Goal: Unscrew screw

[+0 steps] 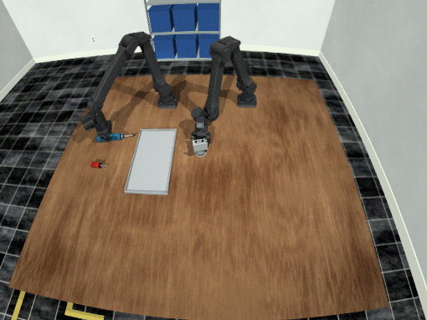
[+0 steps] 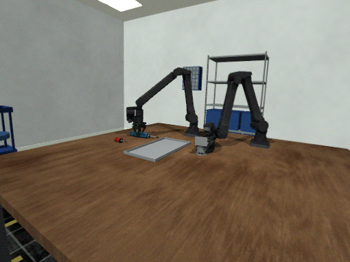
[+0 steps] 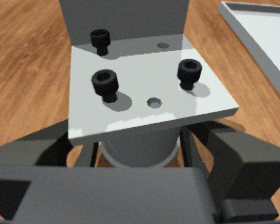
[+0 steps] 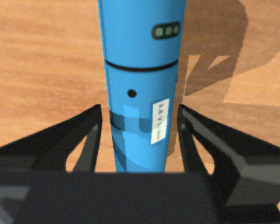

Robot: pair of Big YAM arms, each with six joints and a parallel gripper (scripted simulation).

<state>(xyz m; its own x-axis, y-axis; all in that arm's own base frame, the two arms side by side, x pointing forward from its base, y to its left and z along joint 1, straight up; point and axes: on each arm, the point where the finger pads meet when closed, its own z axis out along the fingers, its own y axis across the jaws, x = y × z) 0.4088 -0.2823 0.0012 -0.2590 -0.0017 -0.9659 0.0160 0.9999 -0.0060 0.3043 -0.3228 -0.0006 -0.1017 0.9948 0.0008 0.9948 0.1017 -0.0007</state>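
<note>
Right now my left hand is 20 mm past the screw, 10 mm to the right of it and 50 mm below it. Round my left hand: flat grey tray 50 mm ahead, 260 mm to the right, 20 mm below; grey bracket 50 mm above; small red-handled tool 90 mm ahead, 560 mm to the right, 10 mm below.
</note>
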